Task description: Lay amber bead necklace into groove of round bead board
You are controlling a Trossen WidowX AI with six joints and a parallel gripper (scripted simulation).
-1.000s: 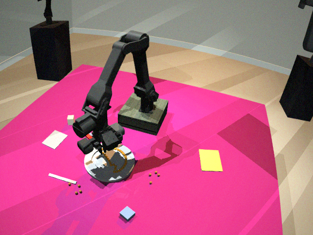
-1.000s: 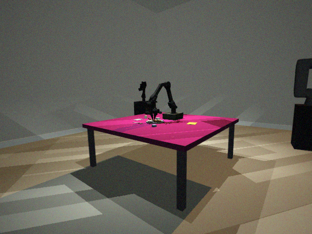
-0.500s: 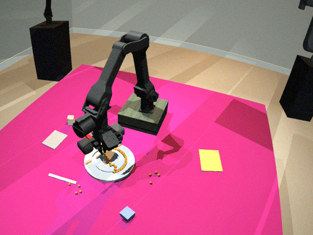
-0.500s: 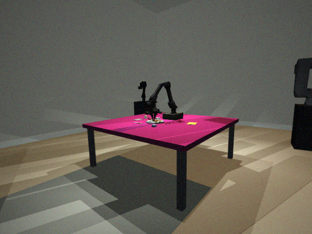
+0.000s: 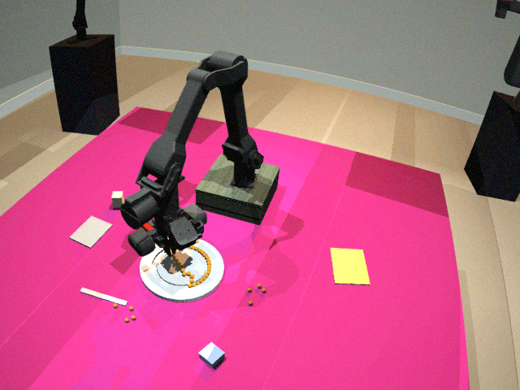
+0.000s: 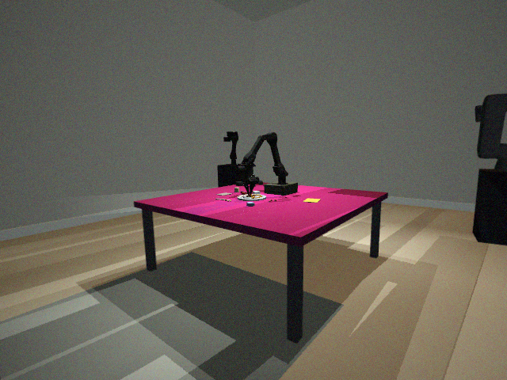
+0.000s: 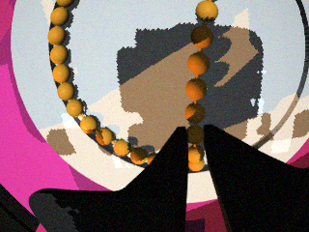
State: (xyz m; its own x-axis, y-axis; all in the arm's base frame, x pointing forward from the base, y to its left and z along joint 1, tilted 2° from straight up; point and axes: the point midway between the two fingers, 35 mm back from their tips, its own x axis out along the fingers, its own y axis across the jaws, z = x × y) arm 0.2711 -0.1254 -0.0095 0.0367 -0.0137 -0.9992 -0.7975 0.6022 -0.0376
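My gripper tip is 3 cm to the right of the round bead board, 2 cm short of it and 1 cm above it. The rest, counted from my gripper tip: white block 13 cm behind, 2 cm to the right; red-handled tool 12 cm to the right, 11 cm behind, 1 cm below; white strip 16 cm ahead, 12 cm to the right, 1 cm below.
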